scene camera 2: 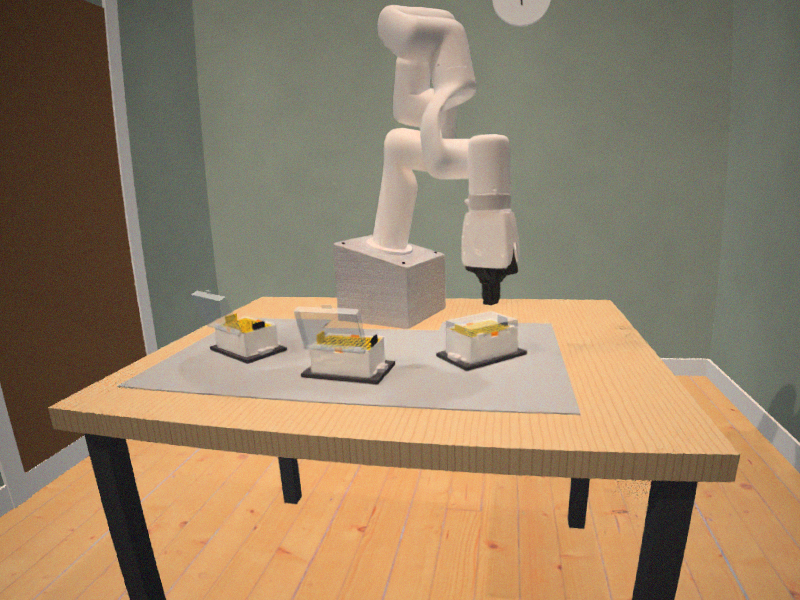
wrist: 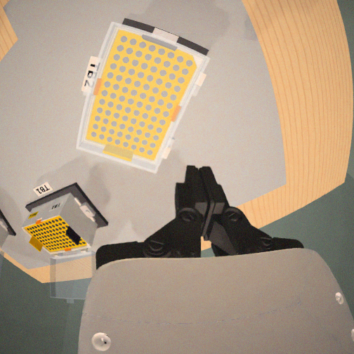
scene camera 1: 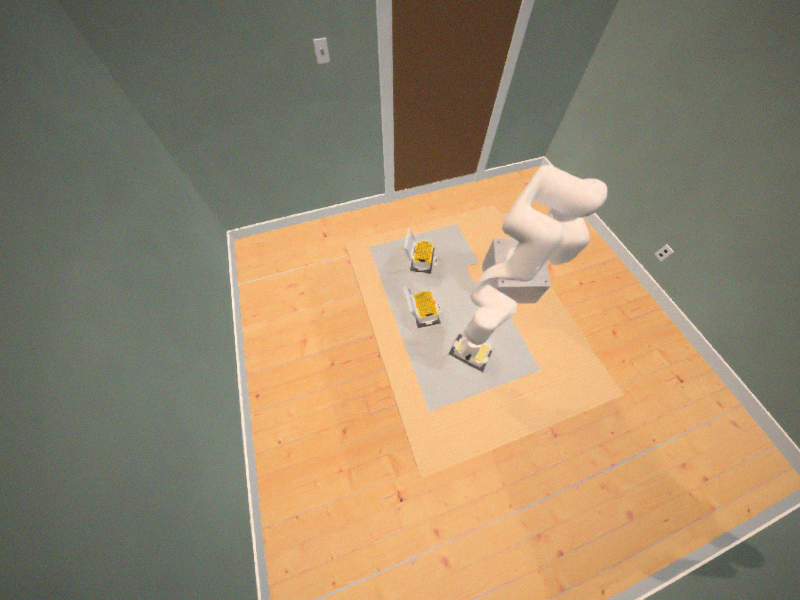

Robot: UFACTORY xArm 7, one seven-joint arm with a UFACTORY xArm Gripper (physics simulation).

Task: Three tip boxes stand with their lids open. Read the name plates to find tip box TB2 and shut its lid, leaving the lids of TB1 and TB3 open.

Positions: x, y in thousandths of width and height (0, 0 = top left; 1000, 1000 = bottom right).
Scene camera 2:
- grey mat: 672, 639
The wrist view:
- my gripper: 549, 516
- grey mat: 657, 355
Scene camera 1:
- grey mat: 554, 632
